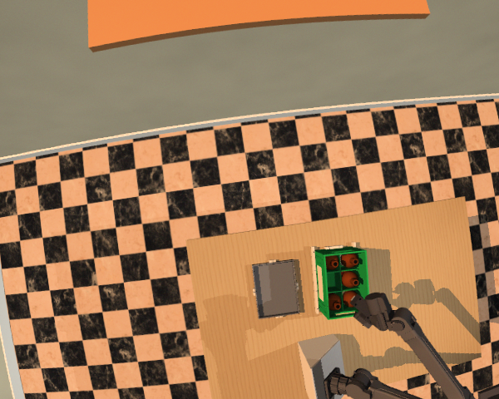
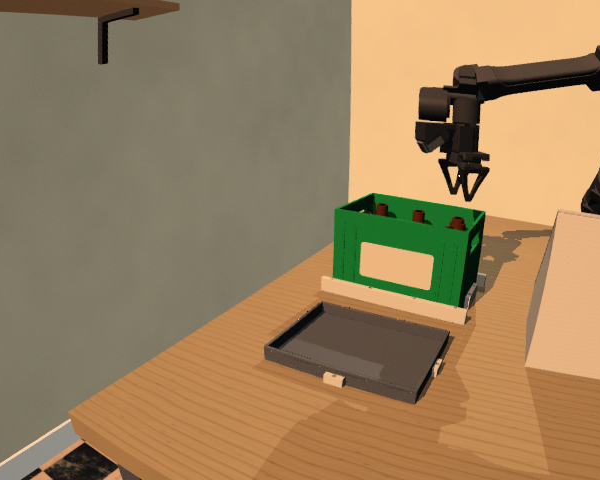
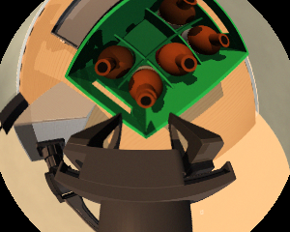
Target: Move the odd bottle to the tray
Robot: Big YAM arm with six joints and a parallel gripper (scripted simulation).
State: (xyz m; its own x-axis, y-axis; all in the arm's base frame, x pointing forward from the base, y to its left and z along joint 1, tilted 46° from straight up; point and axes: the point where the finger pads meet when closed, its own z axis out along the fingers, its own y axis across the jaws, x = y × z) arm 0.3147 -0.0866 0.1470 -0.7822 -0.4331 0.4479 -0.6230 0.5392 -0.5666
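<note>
The green crate lies 90 mm ahead of my hand, 30 mm to the left of it and 130 mm below it. From my hand the other things lie so: dark grey tray 100 mm ahead, 310 mm to the left, 200 mm below.
</note>
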